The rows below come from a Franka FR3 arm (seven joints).
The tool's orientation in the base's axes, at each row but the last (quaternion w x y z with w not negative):
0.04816 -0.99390 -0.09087 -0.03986
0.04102 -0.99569 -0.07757 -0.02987
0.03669 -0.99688 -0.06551 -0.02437
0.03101 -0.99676 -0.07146 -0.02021
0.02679 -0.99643 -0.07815 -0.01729
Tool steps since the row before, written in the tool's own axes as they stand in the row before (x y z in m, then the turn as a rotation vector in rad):
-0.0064 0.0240 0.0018 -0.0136 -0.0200 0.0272
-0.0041 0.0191 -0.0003 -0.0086 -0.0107 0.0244
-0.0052 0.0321 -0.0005 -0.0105 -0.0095 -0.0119
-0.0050 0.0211 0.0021 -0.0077 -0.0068 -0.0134
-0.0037 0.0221 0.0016 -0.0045 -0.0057 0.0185
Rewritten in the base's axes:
-0.0017 -0.0244 -0.0045 -0.0151 0.0200 -0.0264
-0.0011 -0.0195 -0.0014 -0.0089 0.0113 -0.0240
-0.0009 -0.0324 -0.0020 -0.0122 0.0071 0.0120
-0.0018 -0.0214 -0.0036 -0.0091 0.0048 0.0134
-0.0001 -0.0223 -0.0029 -0.0048 0.0060 -0.0183

